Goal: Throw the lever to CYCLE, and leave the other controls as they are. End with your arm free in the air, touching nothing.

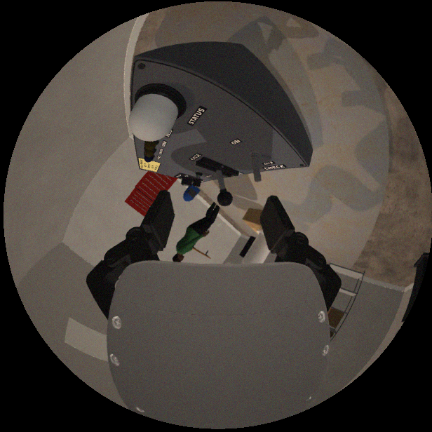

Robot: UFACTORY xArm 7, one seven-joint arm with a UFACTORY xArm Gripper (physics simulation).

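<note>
The lever (225, 198) has a grey shaft and a black ball knob. It stands out from a dark slot (201, 163) on the dark control panel (215, 127). The CYCLE label (195, 157) is by the slot's left end. The shaft leaves the slot near its middle, and its exact setting is hard to tell at this angle. My gripper (218, 204) is wide open and empty. The ball knob shows between the two fingertips, apart from both. A grey toggle (256, 167) is to the right, by the CHECK label (274, 167).
A white dome (153, 117) stands out at the panel's left, above small dark parts and a yellow label (149, 164). A blue knob (191, 193) is left of the lever. Beyond are a red slatted object (151, 192), a green-shirted figure (189, 241) and a cardboard box (253, 218).
</note>
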